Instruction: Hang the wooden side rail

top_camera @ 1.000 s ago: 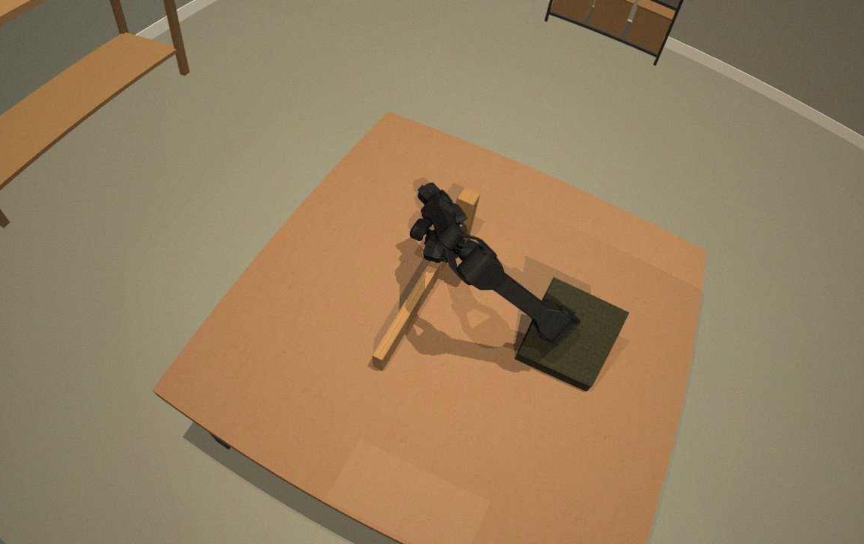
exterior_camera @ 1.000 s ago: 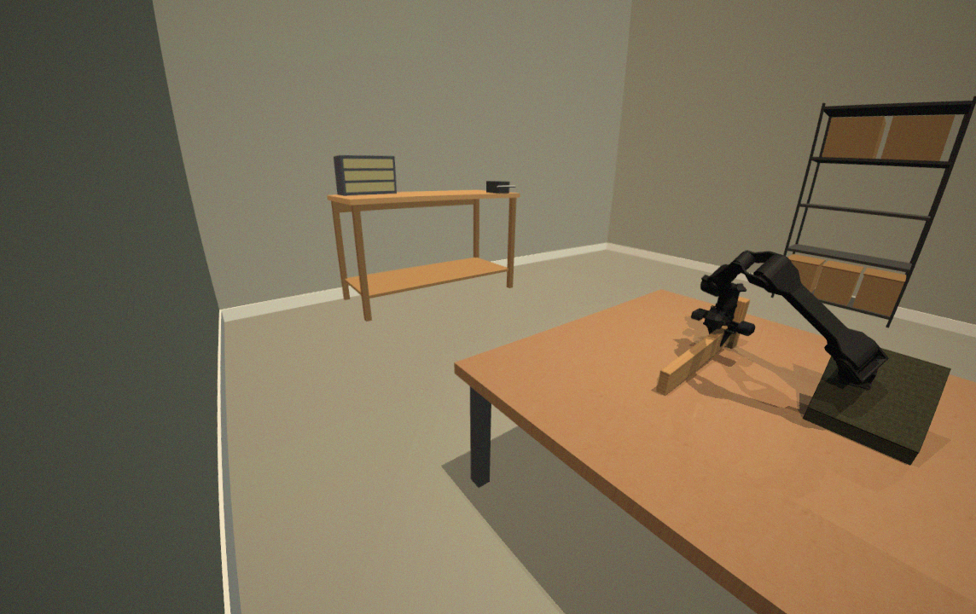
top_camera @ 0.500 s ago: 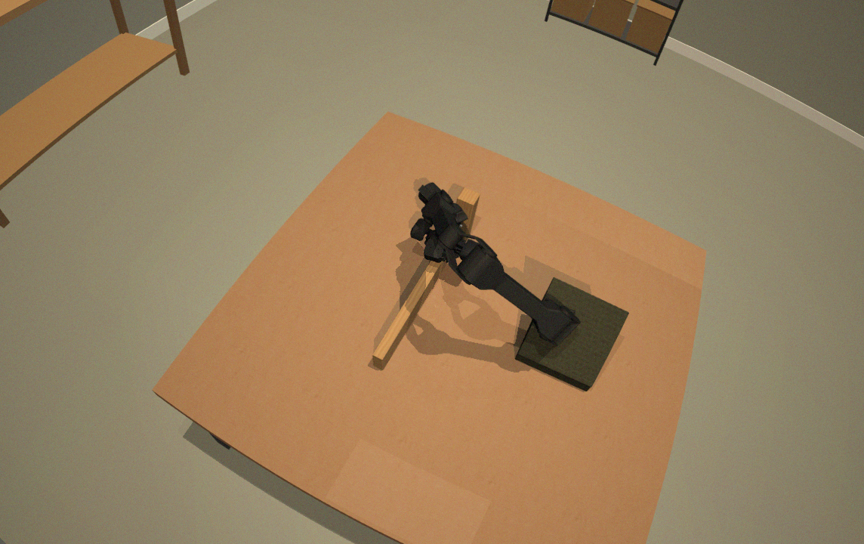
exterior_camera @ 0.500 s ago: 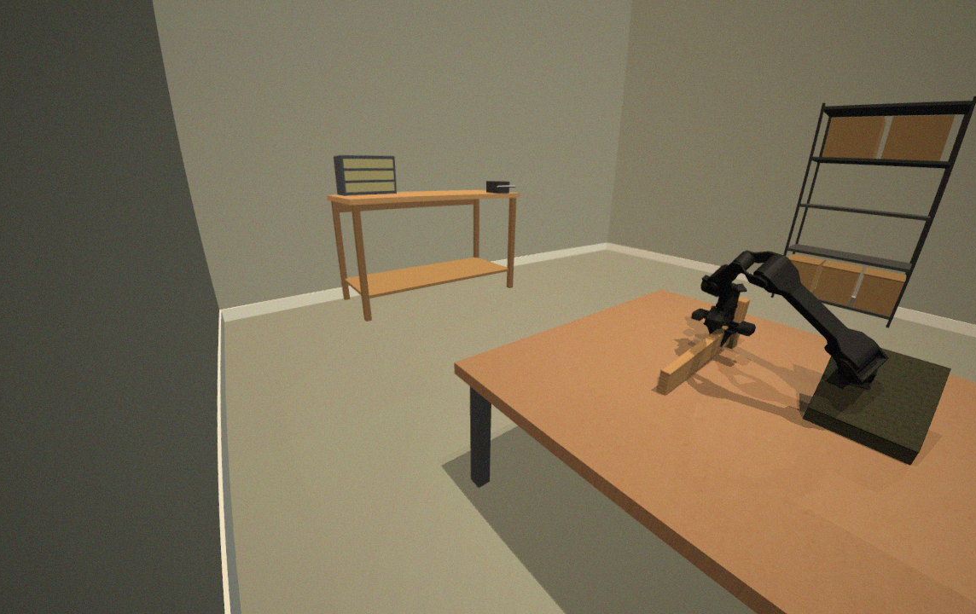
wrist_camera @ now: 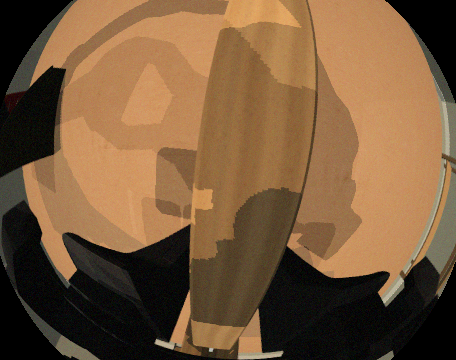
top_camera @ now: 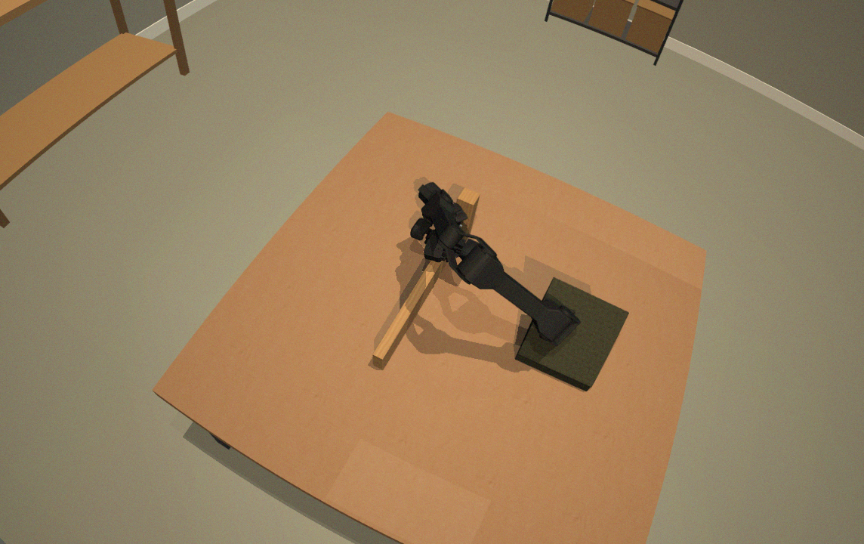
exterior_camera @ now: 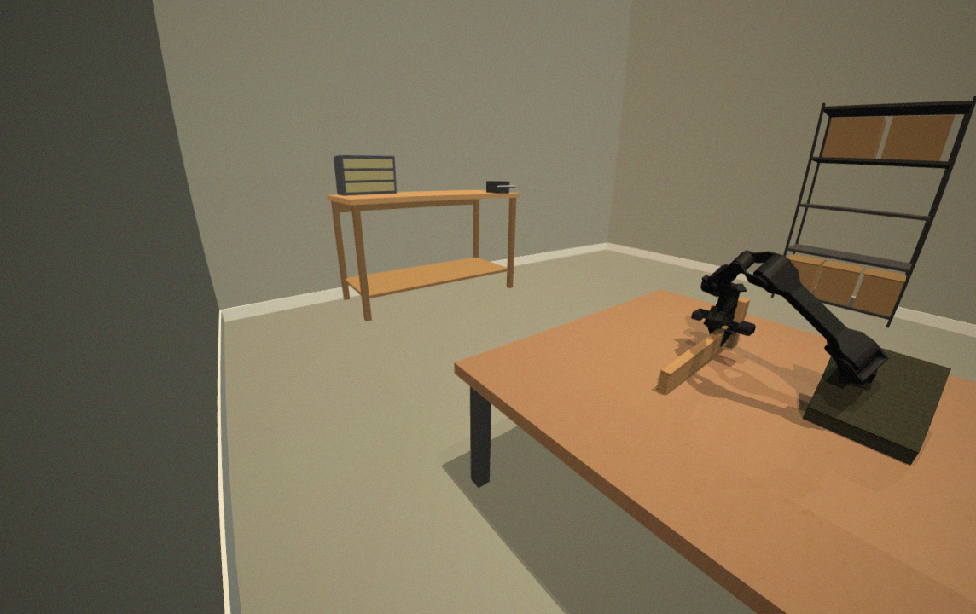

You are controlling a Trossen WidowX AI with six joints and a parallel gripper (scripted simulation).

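Right now my gripper tip is 13 cm to the left of the wooden headboard post, 4 cm below it and 2 cm past it.
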